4 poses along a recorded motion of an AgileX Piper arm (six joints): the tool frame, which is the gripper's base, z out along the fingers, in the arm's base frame.
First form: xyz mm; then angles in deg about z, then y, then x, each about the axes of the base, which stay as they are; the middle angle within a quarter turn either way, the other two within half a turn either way.
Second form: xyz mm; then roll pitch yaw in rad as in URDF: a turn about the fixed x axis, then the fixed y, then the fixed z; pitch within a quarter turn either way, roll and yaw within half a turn. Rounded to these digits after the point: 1 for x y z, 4 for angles.
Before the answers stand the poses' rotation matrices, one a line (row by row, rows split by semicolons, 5 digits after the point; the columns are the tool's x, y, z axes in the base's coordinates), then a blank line. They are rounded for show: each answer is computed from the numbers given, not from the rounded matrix.
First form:
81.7 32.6 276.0 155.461 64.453 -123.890
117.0 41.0 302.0 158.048 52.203 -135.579
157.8 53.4 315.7 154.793 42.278 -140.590
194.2 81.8 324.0 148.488 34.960 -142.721
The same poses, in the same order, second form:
-0.39230 -0.17910 0.90223; 0.44973 0.81829 0.35799; -0.80240 0.54620 -0.24047
-0.56843 -0.22911 0.79019; 0.24598 0.86919 0.42896; -0.78510 0.43820 -0.43772
-0.66943 -0.31511 0.67273; 0.05737 0.88094 0.46973; -0.74065 0.35305 -0.57166
-0.69869 -0.42836 0.57300; -0.12001 0.85976 0.49640; -0.70528 0.27807 -0.65211

81.7 32.6 276.0 1.9855 0.9313 2.2881
117.0 41.0 302.0 2.3556 0.9029 2.7332
157.8 53.4 315.7 2.5883 0.8340 3.0561
194.2 81.8 324.0 2.7385 0.7828 -2.9715

